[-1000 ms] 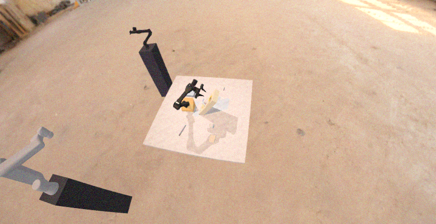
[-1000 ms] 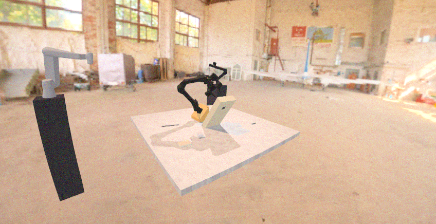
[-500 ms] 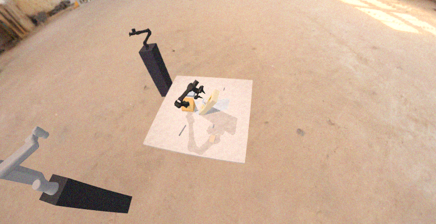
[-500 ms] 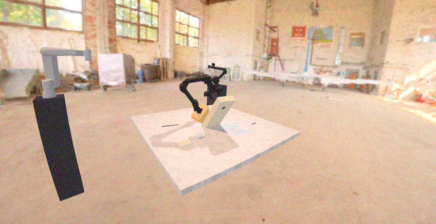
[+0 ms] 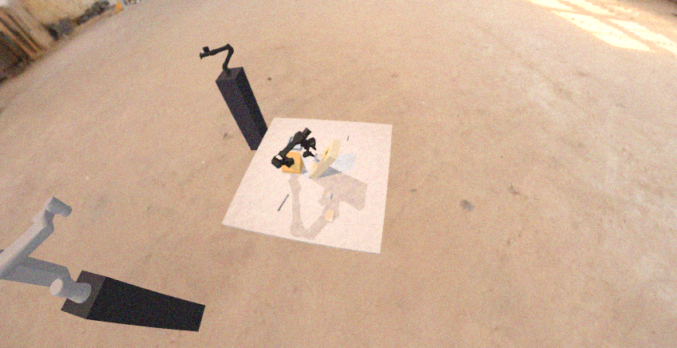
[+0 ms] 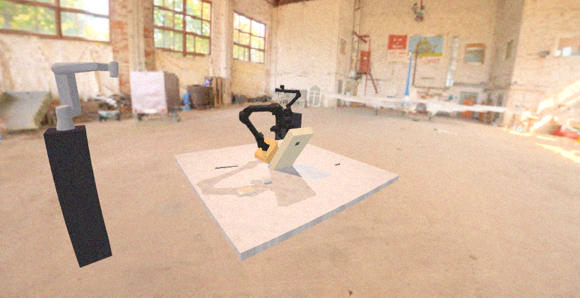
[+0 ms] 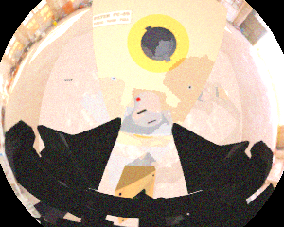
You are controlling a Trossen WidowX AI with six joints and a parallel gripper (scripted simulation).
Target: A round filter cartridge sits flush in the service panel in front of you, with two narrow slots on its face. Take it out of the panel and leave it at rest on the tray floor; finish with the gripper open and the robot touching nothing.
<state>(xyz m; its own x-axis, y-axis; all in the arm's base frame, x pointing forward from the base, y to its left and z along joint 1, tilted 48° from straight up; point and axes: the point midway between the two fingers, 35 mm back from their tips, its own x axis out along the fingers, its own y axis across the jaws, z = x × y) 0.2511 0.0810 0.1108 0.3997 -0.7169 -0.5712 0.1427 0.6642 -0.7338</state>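
Right now my gripper tip is 20 mm short of the round filter cartridge and 40 mm above it. Also, from my gripper tip: blue-rimmed tray (280 mm behind, 320 mm to the left, 220 mm below); pale yellow service panel (60 mm ahead, 10 mm to the right, 60 mm below); small cream block (130 mm ahead, 440 mm to the right, 220 mm below).
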